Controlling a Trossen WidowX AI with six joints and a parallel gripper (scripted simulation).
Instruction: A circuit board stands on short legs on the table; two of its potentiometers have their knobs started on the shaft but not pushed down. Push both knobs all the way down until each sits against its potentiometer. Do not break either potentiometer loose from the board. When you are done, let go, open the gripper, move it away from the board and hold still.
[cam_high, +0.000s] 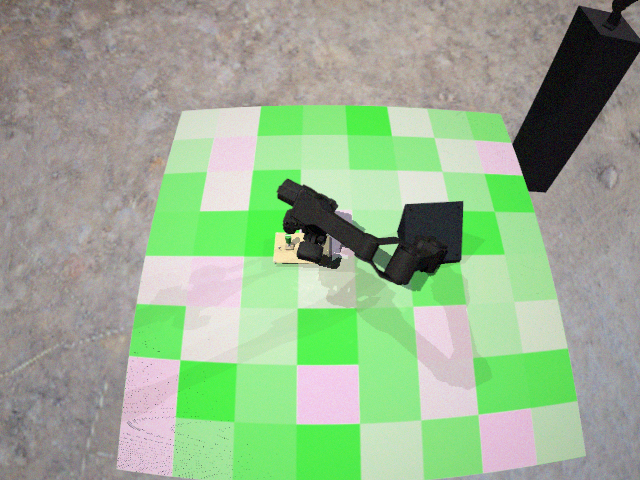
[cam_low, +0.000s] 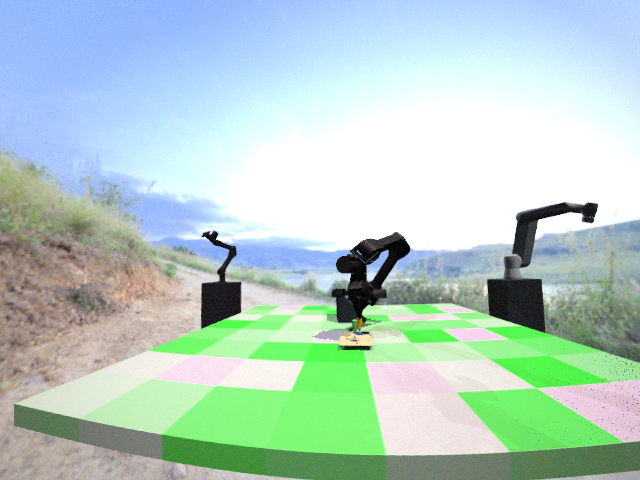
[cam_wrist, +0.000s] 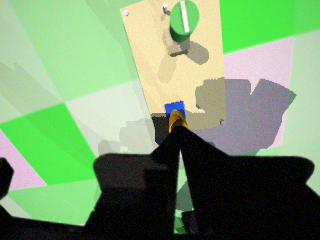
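Right now the orange knob is 10 mm below my gripper tip. Also, from my gripper tip: green knob: 80 mm ahead, 20 mm to the right.
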